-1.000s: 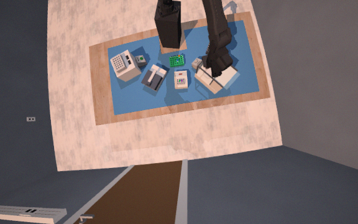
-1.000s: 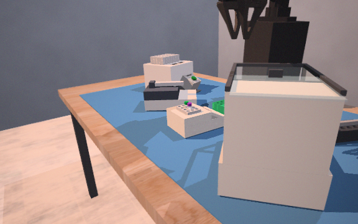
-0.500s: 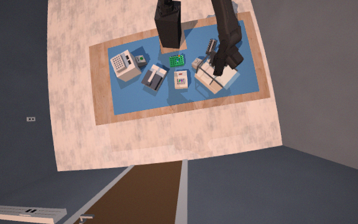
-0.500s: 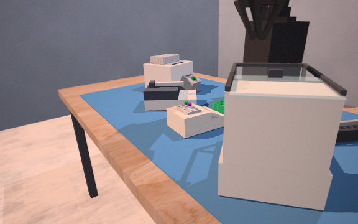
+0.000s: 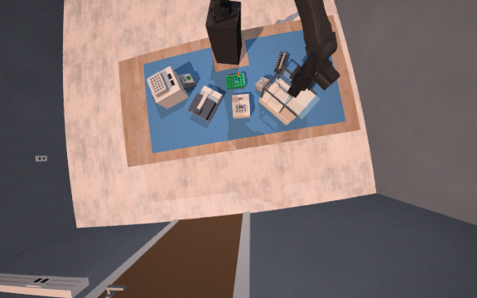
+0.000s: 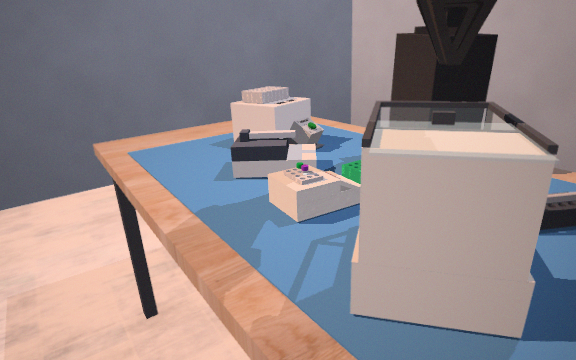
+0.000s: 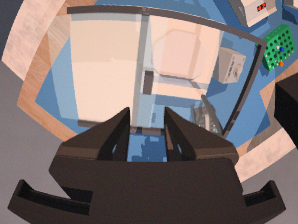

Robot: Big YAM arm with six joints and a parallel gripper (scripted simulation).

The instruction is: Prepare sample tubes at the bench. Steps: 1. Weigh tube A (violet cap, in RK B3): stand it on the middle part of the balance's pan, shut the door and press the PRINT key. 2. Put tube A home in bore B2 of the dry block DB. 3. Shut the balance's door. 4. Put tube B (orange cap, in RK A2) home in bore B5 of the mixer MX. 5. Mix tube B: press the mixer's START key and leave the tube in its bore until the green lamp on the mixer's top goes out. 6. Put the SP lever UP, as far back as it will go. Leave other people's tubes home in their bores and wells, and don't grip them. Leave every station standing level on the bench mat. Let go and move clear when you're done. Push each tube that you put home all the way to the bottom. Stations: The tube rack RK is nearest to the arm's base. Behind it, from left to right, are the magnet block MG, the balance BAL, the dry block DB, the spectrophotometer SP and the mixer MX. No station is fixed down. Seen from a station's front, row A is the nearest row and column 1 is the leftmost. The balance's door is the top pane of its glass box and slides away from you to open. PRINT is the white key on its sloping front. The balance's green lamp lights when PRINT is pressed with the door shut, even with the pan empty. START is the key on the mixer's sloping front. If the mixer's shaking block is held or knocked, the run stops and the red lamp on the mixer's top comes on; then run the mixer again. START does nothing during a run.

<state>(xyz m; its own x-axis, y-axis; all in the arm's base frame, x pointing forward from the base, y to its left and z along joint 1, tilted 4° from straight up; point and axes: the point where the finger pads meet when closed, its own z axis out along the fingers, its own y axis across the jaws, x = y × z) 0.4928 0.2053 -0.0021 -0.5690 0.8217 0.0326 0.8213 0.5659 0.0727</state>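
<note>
The balance door is 70 mm below my hand, 30 mm ahead of it and 10 mm to the left of it. Round my hand: dry block: 270 mm to the right, 250 mm below, 90 mm behind; then blue-capped tube: 260 mm behind, 250 mm below, 240 mm to the right; then magnet block: 280 mm behind, 260 mm below, 90 mm to the left.
</note>
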